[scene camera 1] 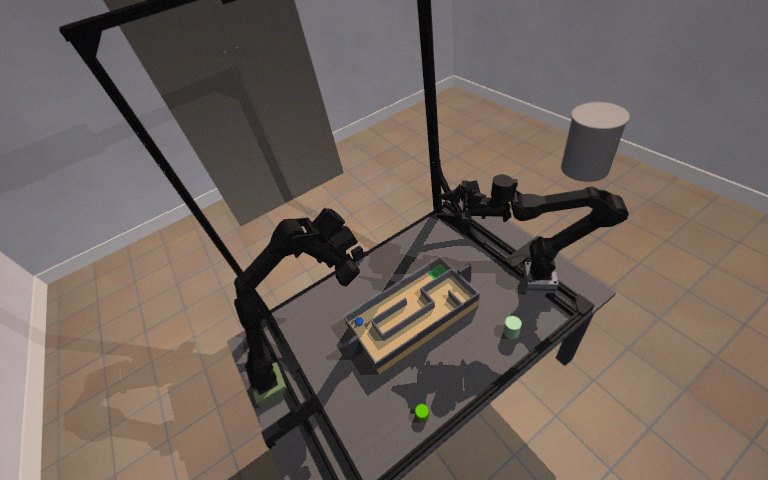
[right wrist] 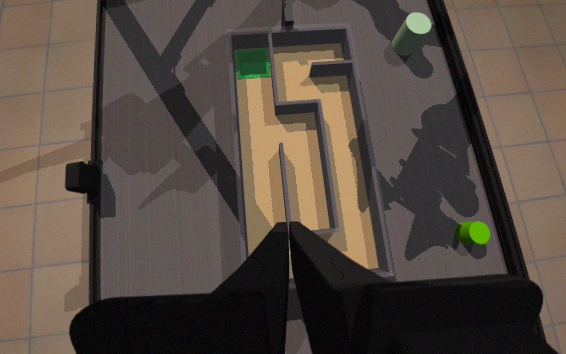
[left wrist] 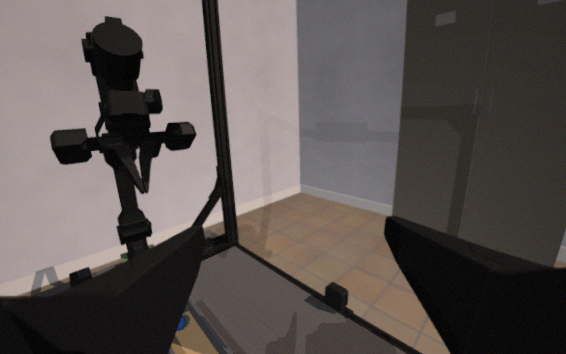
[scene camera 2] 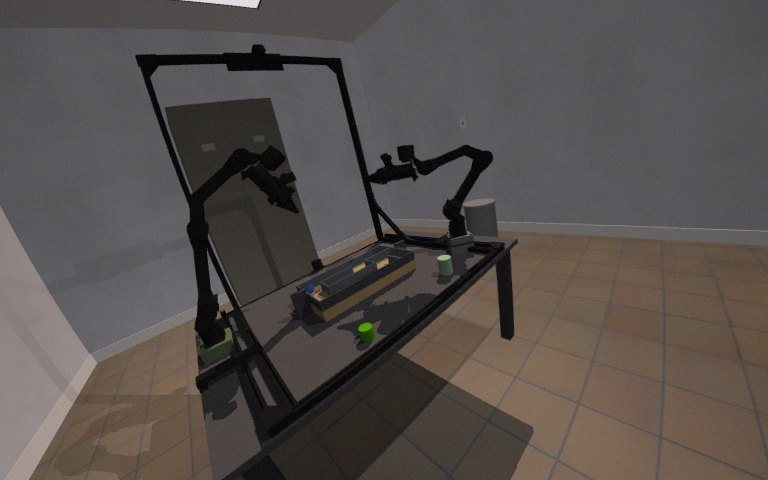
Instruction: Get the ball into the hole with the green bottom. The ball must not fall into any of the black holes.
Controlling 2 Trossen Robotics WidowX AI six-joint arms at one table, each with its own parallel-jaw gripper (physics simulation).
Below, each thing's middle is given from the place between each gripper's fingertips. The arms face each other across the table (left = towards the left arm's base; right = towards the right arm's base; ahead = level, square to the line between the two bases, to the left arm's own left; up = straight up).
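Maze box [scene camera 1: 392, 324]: my left hand 100 mm short of it, 160 mm to the left of it, 350 mm above it. Pale green cylinder [right wrist: 415, 27], from my left hand: far ahead, a fair way to the left, far below.
Maze box, from my right hand: 20 mm ahead, 140 mm to the left, 300 mm below. Pale green cylinder, from my right hand: a fair way ahead, far to the left, far below.
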